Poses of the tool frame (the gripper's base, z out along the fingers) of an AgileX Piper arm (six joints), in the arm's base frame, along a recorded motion.
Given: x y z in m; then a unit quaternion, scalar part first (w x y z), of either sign.
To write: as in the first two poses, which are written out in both.
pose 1, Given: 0.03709, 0.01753, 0.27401, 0.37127, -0.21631, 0.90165, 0.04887
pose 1, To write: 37.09, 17.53, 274.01, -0.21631, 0.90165, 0.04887, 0.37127
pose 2, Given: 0.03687, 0.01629, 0.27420, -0.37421, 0.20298, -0.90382, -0.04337
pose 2, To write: 36.87, 16.29, 274.20, -0.20298, 0.90382, 0.04337, 0.37421
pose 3, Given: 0.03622, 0.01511, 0.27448, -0.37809, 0.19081, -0.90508, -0.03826
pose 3, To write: 36.22, 15.11, 274.48, -0.19081, 0.90508, 0.03826, 0.37809
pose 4, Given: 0.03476, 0.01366, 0.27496, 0.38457, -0.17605, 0.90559, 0.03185
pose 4, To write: 34.76, 13.66, 274.96, -0.17605, 0.90559, 0.03185, 0.38457
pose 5, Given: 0.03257, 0.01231, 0.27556, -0.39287, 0.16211, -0.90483, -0.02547
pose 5, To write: 32.57, 12.31, 275.56, -0.16211, 0.90483, 0.02547, 0.39287
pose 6, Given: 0.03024, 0.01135, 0.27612, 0.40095, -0.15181, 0.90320, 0.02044
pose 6, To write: 30.24, 11.35, 276.12, -0.15181, 0.90320, 0.02044, 0.40095
